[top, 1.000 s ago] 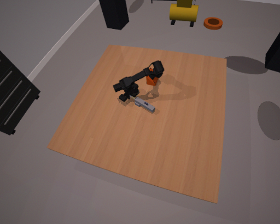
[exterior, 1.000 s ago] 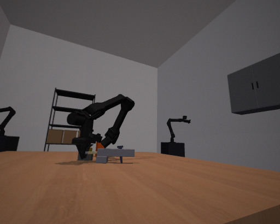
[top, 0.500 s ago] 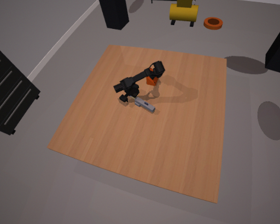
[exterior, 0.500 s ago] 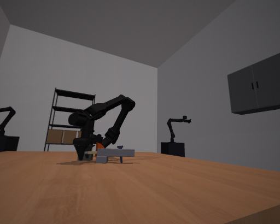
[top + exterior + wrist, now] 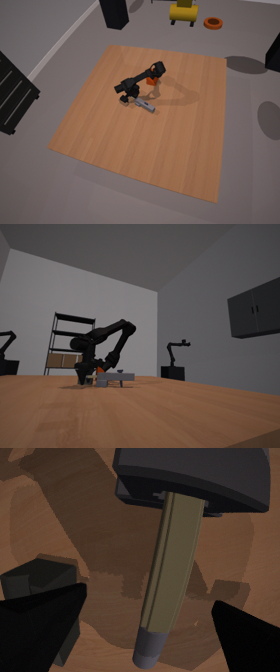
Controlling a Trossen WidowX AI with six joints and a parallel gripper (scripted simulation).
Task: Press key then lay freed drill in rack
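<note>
Now: the olive drill 40 mm to the left of my gripper tip, 40 mm above it and 10 mm ahead of it. From my gripper tip the other things lie so: grey fixture block: 140 mm to the left, 30 mm ahead, 30 mm above; dark grey rack: 80 mm behind, 10 mm to the right, 10 mm above; dark key: 170 mm to the left, 40 mm above, 30 mm ahead.
</note>
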